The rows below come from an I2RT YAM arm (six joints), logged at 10 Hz.
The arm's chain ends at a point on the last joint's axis. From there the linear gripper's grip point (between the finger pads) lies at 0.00 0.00 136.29 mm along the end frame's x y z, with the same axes.
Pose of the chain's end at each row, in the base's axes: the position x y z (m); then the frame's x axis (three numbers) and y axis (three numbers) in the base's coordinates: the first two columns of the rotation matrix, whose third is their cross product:
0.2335 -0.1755 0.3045 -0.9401 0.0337 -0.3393 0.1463 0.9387 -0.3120
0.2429 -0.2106 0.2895 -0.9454 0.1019 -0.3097 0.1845 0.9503 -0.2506
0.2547 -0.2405 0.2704 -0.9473 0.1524 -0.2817 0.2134 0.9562 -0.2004
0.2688 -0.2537 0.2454 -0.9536 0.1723 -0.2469 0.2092 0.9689 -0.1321
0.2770 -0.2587 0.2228 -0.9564 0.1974 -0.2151 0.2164 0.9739 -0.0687
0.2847 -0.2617 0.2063 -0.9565 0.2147 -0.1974 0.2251 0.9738 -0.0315
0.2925 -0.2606 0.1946 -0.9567 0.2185 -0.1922 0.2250 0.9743 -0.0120
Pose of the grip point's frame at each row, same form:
0.2755 -0.2222 0.1836 -0.9401 0.0337 -0.3393 0.1463 0.9387 -0.3120
0.2795 -0.2507 0.1645 -0.9454 0.1019 -0.3097 0.1845 0.9503 -0.2506
0.2872 -0.2746 0.1425 -0.9473 0.1524 -0.2817 0.2134 0.9562 -0.2004
0.2983 -0.2779 0.1146 -0.9536 0.1723 -0.2469 0.2092 0.9689 -0.1321
0.3037 -0.2740 0.0900 -0.9564 0.1974 -0.2151 0.2164 0.9739 -0.0687
0.3100 -0.2719 0.0728 -0.9565 0.2147 -0.1974 0.2251 0.9738 -0.0315
0.3177 -0.2681 0.0609 -0.9567 0.2185 -0.1922 0.2250 0.9743 -0.0120

